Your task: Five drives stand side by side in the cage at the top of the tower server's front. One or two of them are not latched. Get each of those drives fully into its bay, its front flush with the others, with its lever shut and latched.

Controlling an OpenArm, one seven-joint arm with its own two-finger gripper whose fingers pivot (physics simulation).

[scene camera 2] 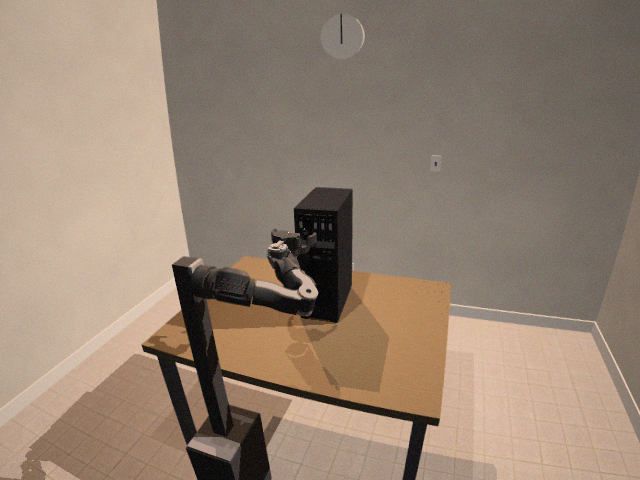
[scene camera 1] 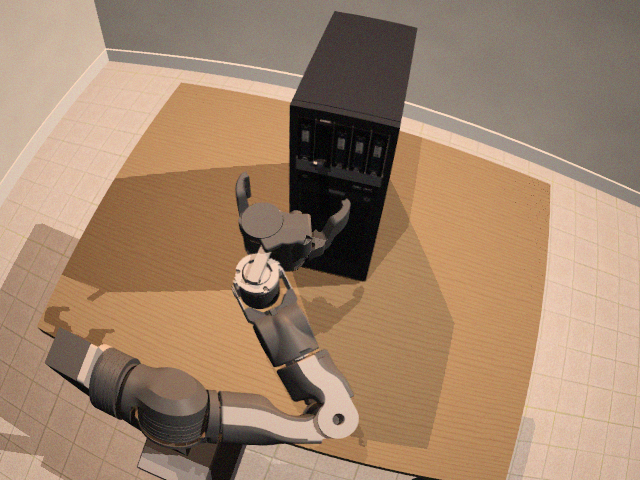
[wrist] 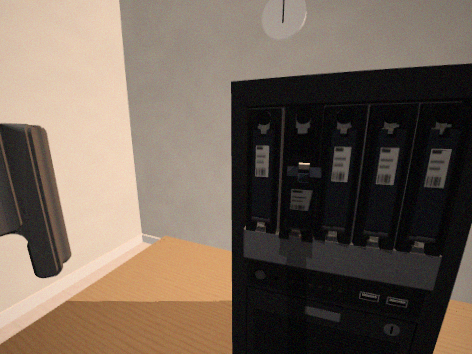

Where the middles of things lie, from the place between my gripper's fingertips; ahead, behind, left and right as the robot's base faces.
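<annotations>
Lever (wrist: 302, 188): my hand 10 mm to the left of it, 90 mm short of it, 20 mm above it. Black tower server (scene camera 1: 358, 75), from my hand: 30 mm to the right, 280 mm ahead, 190 mm below.
</annotations>
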